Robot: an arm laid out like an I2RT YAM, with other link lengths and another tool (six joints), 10 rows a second.
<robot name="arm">
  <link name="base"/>
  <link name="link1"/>
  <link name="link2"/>
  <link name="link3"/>
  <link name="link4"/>
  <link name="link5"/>
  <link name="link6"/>
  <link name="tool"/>
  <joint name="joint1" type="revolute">
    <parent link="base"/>
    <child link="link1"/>
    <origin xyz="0 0 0.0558" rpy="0 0 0"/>
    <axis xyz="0 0 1"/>
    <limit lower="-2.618" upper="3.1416"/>
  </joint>
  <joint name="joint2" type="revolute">
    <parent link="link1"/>
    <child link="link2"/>
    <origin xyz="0.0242 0.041 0.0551" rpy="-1.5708 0 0"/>
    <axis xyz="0 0 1"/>
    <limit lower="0" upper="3.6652"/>
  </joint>
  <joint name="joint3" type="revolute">
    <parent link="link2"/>
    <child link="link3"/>
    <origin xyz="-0.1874 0 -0.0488" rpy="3.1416 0 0"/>
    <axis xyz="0 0 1"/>
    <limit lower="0" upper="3.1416"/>
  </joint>
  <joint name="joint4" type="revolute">
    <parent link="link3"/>
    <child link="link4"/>
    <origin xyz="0.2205 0.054 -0.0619" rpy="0 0 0"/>
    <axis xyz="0 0 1"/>
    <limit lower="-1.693" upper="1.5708"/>
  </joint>
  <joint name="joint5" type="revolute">
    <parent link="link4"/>
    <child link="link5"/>
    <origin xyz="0.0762 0.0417 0.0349" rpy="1.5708 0 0"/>
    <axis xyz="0 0 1"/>
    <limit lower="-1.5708" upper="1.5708"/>
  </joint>
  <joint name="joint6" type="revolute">
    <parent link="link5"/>
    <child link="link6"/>
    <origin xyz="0.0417 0 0.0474" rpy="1.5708 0 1.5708"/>
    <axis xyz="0 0 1"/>
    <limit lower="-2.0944" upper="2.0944"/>
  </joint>
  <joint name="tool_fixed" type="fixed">
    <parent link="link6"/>
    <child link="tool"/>
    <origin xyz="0 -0.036 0.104" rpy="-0.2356 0 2.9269"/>
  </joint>
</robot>
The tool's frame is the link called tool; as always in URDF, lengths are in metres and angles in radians.
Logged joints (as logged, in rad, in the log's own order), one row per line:
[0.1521, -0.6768, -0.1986, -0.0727, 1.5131, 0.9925]
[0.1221, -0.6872, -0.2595, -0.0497, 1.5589, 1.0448]
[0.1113, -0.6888, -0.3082, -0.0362, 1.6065, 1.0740]
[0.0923, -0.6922, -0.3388, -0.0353, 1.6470, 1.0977]
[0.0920, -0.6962, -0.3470, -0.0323, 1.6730, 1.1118]
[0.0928, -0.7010, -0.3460, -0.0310, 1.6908, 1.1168]
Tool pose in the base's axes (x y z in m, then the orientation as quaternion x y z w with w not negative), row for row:
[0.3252, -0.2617, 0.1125, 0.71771, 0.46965, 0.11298, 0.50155]
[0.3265, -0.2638, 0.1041, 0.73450, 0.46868, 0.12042, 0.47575]
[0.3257, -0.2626, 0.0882, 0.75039, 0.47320, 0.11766, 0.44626]
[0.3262, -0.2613, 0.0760, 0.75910, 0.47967, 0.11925, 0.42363]
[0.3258, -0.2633, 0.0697, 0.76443, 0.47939, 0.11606, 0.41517]
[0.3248, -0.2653, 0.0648, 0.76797, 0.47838, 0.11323, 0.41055]
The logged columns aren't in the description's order. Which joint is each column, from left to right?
Columns, left to right: joint5, joint1, joint4, joint6, joint2, joint3.
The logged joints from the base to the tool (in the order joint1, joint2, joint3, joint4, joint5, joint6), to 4 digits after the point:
[-0.6768, 1.5131, 0.9925, -0.1986, 0.1521, -0.0727]
[-0.6872, 1.5589, 1.0448, -0.2595, 0.1221, -0.0497]
[-0.6888, 1.6065, 1.0740, -0.3082, 0.1113, -0.0362]
[-0.6922, 1.6470, 1.0977, -0.3388, 0.0923, -0.0353]
[-0.6962, 1.6730, 1.1118, -0.3470, 0.0920, -0.0323]
[-0.7010, 1.6908, 1.1168, -0.3460, 0.0928, -0.0310]

